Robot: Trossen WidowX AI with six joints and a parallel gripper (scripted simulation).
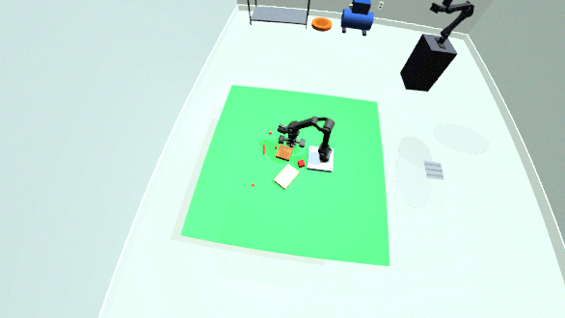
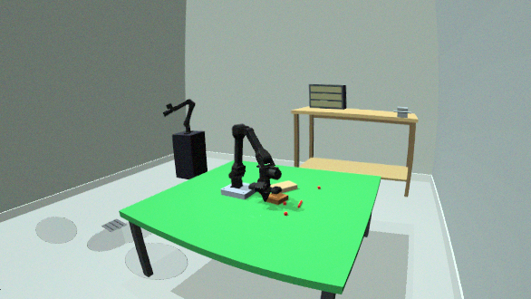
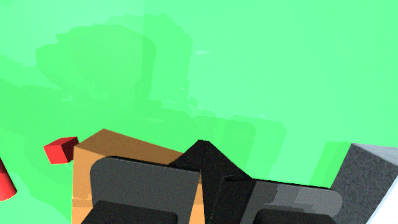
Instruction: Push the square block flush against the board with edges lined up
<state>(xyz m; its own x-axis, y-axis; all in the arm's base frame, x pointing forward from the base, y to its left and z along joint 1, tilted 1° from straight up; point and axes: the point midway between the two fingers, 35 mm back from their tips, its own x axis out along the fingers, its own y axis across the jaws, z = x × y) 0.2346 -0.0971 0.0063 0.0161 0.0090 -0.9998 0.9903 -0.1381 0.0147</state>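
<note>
The square block is 5 cm to the left of my gripper tip, 5 cm ahead of it and 1 cm above it. Also, from my gripper tip: red cube 14 cm to the left, 7 cm behind, 1 cm above; board 24 cm to the left, 2 cm ahead, 1 cm above.
</note>
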